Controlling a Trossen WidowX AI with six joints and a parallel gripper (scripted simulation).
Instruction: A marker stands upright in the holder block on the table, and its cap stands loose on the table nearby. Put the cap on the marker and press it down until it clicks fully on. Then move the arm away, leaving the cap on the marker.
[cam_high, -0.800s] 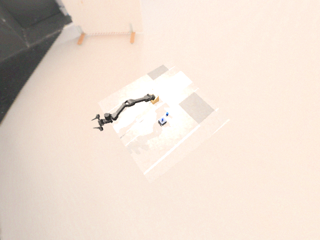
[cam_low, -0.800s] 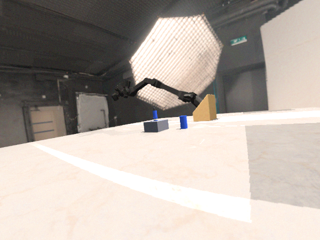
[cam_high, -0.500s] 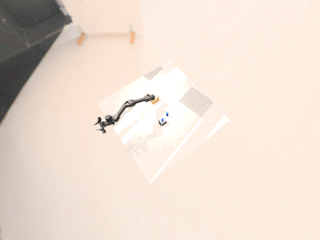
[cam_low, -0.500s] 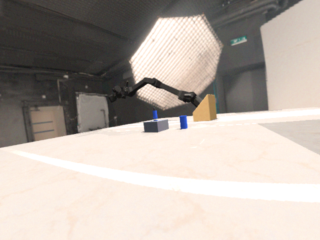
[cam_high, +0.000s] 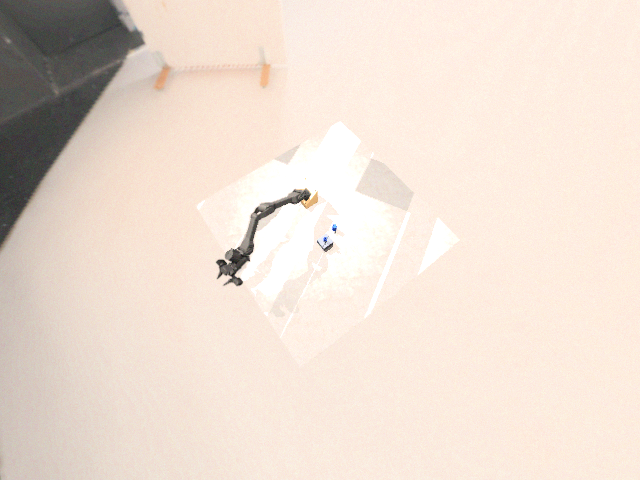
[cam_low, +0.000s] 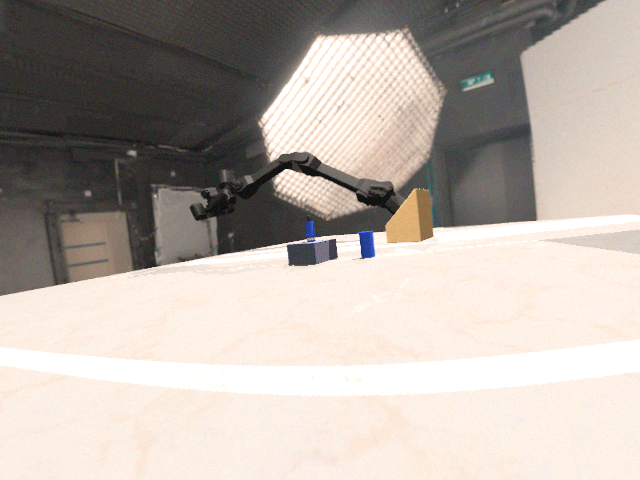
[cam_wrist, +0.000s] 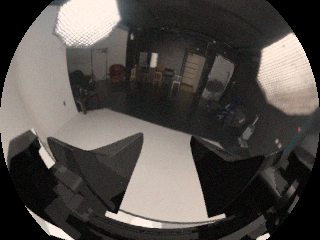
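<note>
The blue cap is 770 mm to the left of my gripper tip, 130 mm below it and 80 mm ahead of it. Round my gripper tip: dark grey holder block (660 mm to the left, 140 mm below, 120 mm ahead).
</note>
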